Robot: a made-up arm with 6 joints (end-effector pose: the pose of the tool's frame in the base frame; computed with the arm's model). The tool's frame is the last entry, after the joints.
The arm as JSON. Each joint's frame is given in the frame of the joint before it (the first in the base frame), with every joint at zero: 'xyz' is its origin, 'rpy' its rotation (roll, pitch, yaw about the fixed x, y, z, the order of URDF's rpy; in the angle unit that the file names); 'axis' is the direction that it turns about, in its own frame. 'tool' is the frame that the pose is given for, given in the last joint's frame.
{
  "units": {
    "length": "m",
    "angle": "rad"
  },
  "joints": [
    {
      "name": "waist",
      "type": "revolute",
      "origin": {
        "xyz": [
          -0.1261,
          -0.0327,
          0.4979
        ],
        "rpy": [
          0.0,
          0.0,
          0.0
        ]
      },
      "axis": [
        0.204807,
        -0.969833,
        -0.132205
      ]
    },
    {
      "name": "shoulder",
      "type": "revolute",
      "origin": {
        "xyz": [
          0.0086,
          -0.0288,
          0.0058
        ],
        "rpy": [
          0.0,
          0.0,
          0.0
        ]
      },
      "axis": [
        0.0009,
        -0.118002,
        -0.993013
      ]
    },
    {
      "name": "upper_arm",
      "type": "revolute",
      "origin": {
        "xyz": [
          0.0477,
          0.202,
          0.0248
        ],
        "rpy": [
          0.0,
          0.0,
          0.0
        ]
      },
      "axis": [
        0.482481,
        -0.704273,
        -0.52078
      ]
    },
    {
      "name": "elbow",
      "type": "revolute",
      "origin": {
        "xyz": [
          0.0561,
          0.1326,
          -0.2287
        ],
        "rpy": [
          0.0,
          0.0,
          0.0
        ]
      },
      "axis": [
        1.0,
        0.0,
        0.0
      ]
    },
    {
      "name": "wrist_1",
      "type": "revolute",
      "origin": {
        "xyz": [
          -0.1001,
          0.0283,
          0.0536
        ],
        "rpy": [
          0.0,
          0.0,
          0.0
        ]
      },
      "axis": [
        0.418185,
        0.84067,
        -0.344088
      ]
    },
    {
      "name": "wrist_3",
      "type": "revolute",
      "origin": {
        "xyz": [
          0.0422,
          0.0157,
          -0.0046
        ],
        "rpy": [
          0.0,
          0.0,
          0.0
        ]
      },
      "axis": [
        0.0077,
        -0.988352,
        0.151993
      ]
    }
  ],
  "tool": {
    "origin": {
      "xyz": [
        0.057,
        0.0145,
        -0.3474
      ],
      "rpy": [
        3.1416,
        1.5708,
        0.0
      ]
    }
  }
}
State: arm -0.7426 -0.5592 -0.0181 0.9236 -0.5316 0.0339
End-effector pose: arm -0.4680 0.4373 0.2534 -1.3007 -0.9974 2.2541
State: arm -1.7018 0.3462 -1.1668 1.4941 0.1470 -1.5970
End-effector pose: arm 0.0307 0.2159 0.6753 2.2312 0.1482 0.5351
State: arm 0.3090 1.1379 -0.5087 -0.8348 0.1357 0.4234
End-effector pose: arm 0.1516 -0.0815 0.1287 -1.8298 1.4509 2.0895
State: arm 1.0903 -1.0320 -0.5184 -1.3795 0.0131 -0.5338
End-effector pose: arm 0.0181 -0.1774 0.3236 1.5465 -1.5666 -0.1780
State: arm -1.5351 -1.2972 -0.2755 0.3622 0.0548 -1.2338
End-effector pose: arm -0.2185 -0.3201 0.9774 -1.7184 0.7695 -1.2208
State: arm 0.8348 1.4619 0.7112 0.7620 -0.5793 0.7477
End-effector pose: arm -0.0584 -0.5350 0.7918 -1.0846 1.4183 -1.5474
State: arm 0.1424 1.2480 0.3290 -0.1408 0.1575 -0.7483
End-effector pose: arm 0.4382 0.0948 0.1899 -0.9407 0.4975 1.2617
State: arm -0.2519 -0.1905 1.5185 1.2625 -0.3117 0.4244
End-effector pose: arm 0.3029 0.2220 0.7271 -1.6237 -0.5577 -0.5295
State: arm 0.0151 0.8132 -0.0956 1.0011 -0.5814 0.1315
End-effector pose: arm 0.4501 0.0932 0.2486 -2.2138 0.2833 0.6434
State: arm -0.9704 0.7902 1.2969 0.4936 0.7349 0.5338
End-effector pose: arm 0.4654 -0.0152 0.0106 -2.0233 0.4515 0.7222
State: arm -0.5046 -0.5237 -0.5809 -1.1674 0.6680 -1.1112
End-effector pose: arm -0.6379 -0.1506 0.5806 -0.1418 -1.3997 -1.7095
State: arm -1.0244 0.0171 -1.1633 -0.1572 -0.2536 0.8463
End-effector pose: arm -0.5755 0.0562 0.2976 0.5822 1.2133 -2.0051
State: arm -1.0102 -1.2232 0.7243 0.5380 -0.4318 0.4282
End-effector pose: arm -0.3772 0.5213 0.5599 -1.3262 -1.0715 1.7308
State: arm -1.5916 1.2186 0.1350 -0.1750 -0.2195 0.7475
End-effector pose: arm -0.2124 -0.4025 -0.0291 1.0810 -0.9233 -1.5687
